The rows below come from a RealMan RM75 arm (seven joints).
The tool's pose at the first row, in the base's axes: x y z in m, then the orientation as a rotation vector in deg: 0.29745, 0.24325, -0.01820, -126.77, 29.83, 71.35
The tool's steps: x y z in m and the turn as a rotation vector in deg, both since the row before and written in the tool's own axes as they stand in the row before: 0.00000, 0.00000, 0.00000, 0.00, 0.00, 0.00; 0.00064, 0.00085, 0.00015, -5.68, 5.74, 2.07; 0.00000, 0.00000, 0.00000, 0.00, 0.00, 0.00; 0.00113, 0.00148, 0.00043, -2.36, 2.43, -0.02; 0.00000, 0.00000, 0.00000, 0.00, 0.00, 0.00; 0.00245, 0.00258, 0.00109, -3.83, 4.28, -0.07; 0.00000, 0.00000, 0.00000, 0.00, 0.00, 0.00; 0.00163, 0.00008, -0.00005, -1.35, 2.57, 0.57; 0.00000, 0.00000, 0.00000, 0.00, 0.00, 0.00; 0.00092, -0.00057, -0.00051, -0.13, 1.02, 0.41; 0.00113, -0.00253, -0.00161, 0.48, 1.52, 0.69
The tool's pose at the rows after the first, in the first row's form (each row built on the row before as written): 0.29745, 0.24325, -0.01820, -126.77, 29.83, 71.35; 0.29719, 0.24264, -0.01904, -135.67, 31.56, 69.16; 0.29719, 0.24264, -0.01904, -135.67, 31.56, 69.16; 0.29675, 0.24147, -0.02048, -139.40, 31.18, 67.68; 0.29675, 0.24147, -0.02048, -139.40, 31.18, 67.68; 0.29616, 0.23938, -0.02350, -145.65, 30.54, 64.68; 0.29616, 0.23938, -0.02350, -145.65, 30.54, 64.68; 0.29717, 0.23895, -0.02471, -148.58, 31.35, 62.46; 0.29717, 0.23895, -0.02471, -148.58, 31.35, 62.46; 0.29833, 0.23904, -0.02497, -149.38, 32.09, 61.39; 0.30118, 0.24039, -0.02442, -149.98, 33.56, 59.44
